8 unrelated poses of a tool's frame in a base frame.
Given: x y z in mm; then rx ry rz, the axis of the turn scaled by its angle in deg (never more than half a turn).
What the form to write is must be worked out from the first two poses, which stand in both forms.
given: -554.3, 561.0, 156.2, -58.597, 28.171, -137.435
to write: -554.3, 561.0, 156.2, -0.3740, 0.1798, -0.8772, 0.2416
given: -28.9, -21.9, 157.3, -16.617, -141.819, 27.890
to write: -28.9, -21.9, 157.3, -0.1091, -0.9309, 0.1831, 0.2966
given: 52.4, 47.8, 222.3, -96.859, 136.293, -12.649
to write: 52.4, 47.8, 222.3, -0.5743, 0.8081, -0.0750, 0.1073
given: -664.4, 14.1, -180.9, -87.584, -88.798, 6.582
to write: -664.4, 14.1, -180.9, -0.6217, -0.6303, 0.0467, 0.4625
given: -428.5, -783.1, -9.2, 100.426, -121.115, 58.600
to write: -428.5, -783.1, -9.2, 0.5948, -0.7174, 0.3471, 0.1055
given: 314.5, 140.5, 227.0, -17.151, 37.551, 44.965
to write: 314.5, 140.5, 227.0, -0.1427, 0.3124, 0.3741, 0.8614
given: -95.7, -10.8, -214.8, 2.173, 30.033, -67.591
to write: -95.7, -10.8, -214.8, 0.0177, 0.2442, -0.5497, 0.7987
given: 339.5, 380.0, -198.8, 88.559, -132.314, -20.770
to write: 339.5, 380.0, -198.8, 0.5436, -0.8122, -0.1275, 0.1688
